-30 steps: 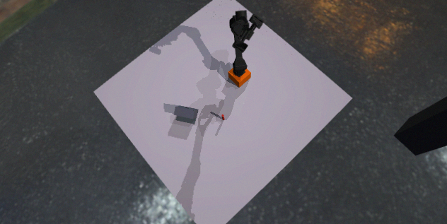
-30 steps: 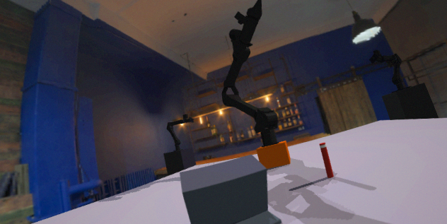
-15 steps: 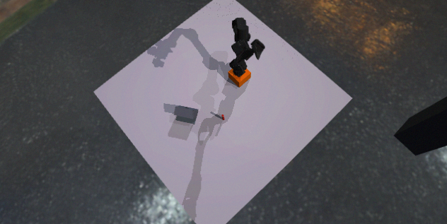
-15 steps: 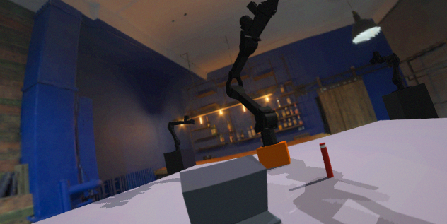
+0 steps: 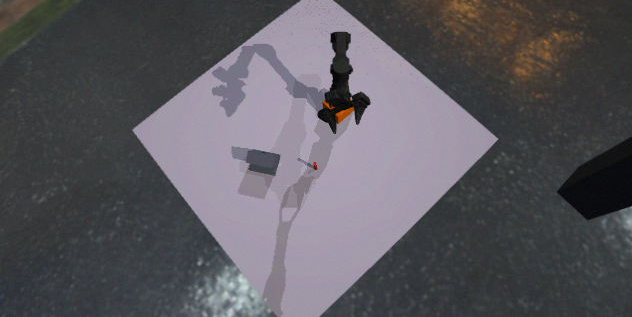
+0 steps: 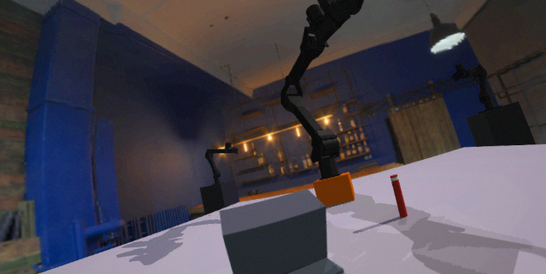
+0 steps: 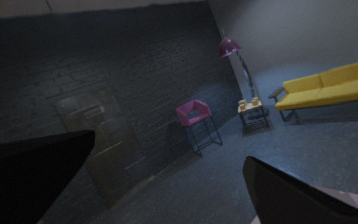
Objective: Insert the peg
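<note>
Right now my gripper tip is 80 mm short of the red peg, 110 mm to the left of it and 490 mm above it. From my gripper tip the other things lie so: grey sloped panel block 240 mm ahead, 300 mm to the right, 500 mm below.
</note>
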